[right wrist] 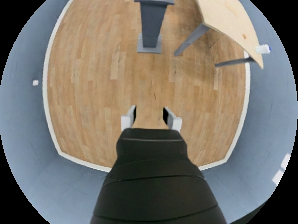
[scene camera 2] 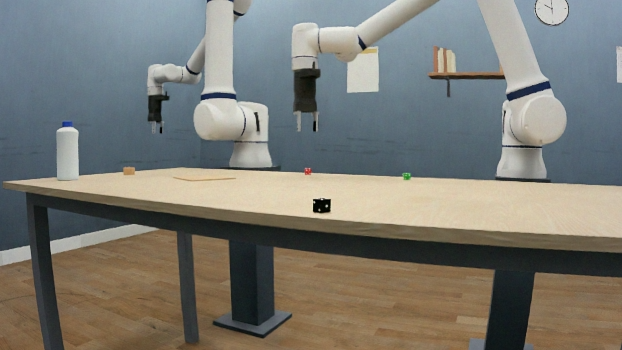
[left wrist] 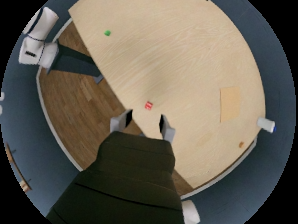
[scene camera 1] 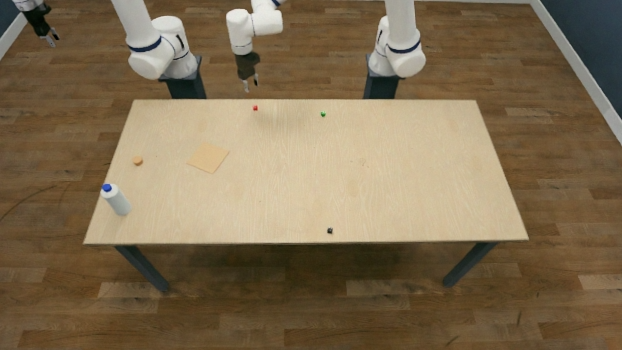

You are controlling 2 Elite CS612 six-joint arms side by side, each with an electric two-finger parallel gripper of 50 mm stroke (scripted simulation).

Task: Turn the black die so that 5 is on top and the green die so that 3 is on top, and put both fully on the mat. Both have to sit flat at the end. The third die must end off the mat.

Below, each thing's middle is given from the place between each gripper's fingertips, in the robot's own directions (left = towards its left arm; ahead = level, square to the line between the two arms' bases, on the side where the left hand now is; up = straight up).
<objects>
I see the tan mat (scene camera 1: 208,157) 30 cm ahead of my left hand (scene camera 2: 307,131), 20 cm to the right of it and 16 cm below it. The rest, counted from my left hand: white bottle (scene camera 2: 67,137) (55 cm ahead, 52 cm to the right, 8 cm below).
My right gripper is now 910 mm short of the white bottle, 520 mm to the right of it and 100 mm above it. The rest, counted from my right hand: tan mat: 830 mm to the left, 650 mm ahead, 170 mm below.
</objects>
